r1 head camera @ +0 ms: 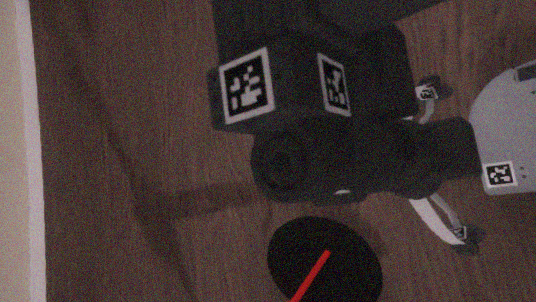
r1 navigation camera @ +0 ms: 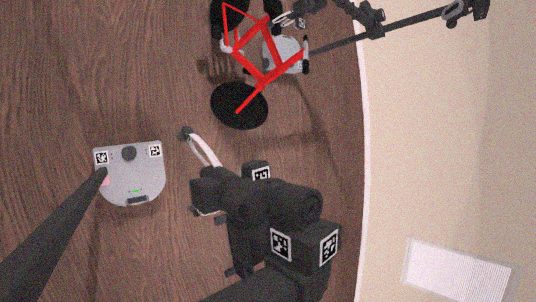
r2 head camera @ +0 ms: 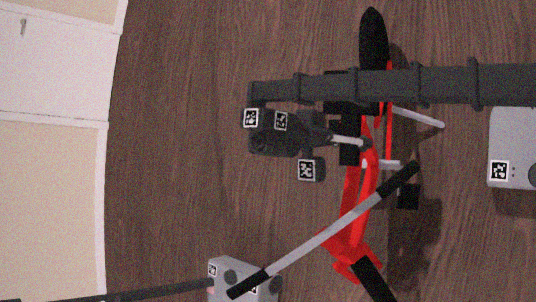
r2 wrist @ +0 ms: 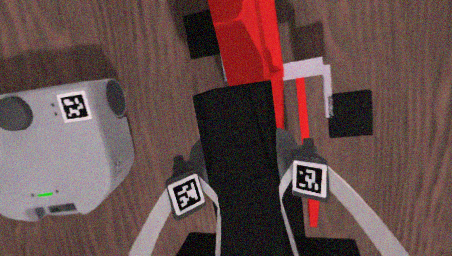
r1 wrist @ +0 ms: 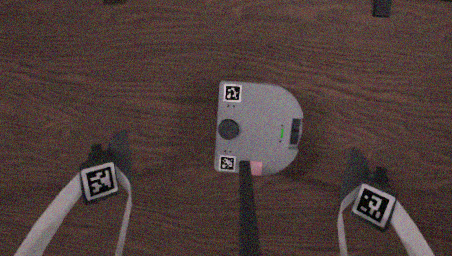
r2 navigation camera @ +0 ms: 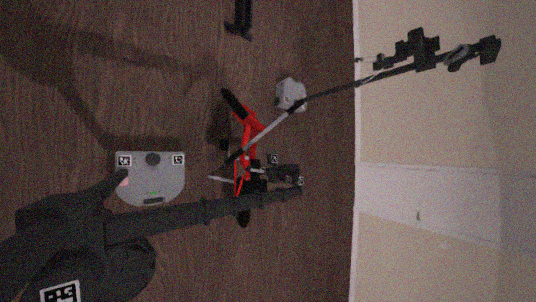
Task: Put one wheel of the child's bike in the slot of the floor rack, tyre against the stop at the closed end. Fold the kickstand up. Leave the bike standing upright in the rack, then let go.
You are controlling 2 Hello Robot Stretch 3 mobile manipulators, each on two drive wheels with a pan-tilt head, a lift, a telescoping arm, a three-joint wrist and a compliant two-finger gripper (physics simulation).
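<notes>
The red bike (r1 navigation camera: 248, 66) (r2 head camera: 345, 247) (r2 navigation camera: 254, 122) (r2 wrist: 245, 45) stands near upright on the floor, apart from the rack. Its front wheel (r1 head camera: 300, 250) (r1 navigation camera: 239, 107) is turned. The silver kickstand (r2 head camera: 417, 116) (r2 navigation camera: 220, 178) sticks out sideways. r2's gripper (r2 wrist: 242, 145) is closed on both sides of the black saddle (r2 wrist: 235, 110) (r2 head camera: 349, 152). r1's gripper (r1 wrist: 236, 157) (r1 navigation camera: 190, 172) (r1 head camera: 456, 162) is open and empty, above the floor beside r1's base. The dark floor rack (r2 navigation camera: 243, 15) (r1 navigation camera: 242, 250) lies partly under r1's wrist in the r1 navigation view; its stop cannot be made out.
r1's base (r1 navigation camera: 145, 175) (r1 wrist: 265, 110) (r2 navigation camera: 290, 92) is near the rack. r2's base (r2 navigation camera: 155, 177) (r1 navigation camera: 280, 50) is beside the bike. r2's extended arm (r2 head camera: 390, 82) passes over the bike's rear. Walls (r1 head camera: 12, 150) (r1 navigation camera: 425, 125) (r2 navigation camera: 425, 125) bound the floor.
</notes>
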